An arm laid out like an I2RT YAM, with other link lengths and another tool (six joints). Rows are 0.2 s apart.
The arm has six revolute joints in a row. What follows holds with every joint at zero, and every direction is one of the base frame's. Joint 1 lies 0.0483 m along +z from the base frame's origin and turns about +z. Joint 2 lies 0.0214 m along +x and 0.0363 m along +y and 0.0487 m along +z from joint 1 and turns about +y. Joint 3 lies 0.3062 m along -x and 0.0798 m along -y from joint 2 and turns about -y. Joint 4 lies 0.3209 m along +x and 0.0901 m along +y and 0.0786 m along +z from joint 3 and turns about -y. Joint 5 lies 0.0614 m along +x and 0.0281 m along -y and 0.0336 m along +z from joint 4 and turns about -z. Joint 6 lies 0.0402 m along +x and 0.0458 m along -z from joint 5 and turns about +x. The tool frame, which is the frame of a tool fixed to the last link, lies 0.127 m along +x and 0.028 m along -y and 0.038 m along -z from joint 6; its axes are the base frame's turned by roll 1.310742, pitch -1.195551 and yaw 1.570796 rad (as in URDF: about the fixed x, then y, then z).
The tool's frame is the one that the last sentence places.
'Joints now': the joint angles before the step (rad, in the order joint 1, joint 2, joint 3, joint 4, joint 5, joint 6). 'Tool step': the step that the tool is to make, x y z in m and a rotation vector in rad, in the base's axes. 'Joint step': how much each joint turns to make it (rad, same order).
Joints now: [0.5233, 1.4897, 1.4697, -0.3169, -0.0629, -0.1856]
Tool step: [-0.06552, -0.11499, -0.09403, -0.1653, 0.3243, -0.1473]
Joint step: [-0.1642, -0.1886, -0.2494, -0.3039, -0.0076, -0.0170]
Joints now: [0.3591, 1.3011, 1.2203, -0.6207, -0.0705, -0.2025]
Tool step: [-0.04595, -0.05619, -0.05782, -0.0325, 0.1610, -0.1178]
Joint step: [-0.1074, -0.1091, -0.1861, -0.0848, -0.0047, 0.0199]
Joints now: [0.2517, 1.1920, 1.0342, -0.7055, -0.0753, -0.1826]
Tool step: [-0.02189, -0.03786, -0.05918, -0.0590, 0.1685, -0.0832]
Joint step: [-0.0859, 0.0289, -0.1092, -0.0400, 0.0171, -0.0152]
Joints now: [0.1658, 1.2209, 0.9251, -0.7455, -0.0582, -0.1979]
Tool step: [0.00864, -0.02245, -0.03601, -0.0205, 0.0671, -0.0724]
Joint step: [-0.0645, 0.0903, -0.0308, 0.0520, 0.0138, 0.0016]
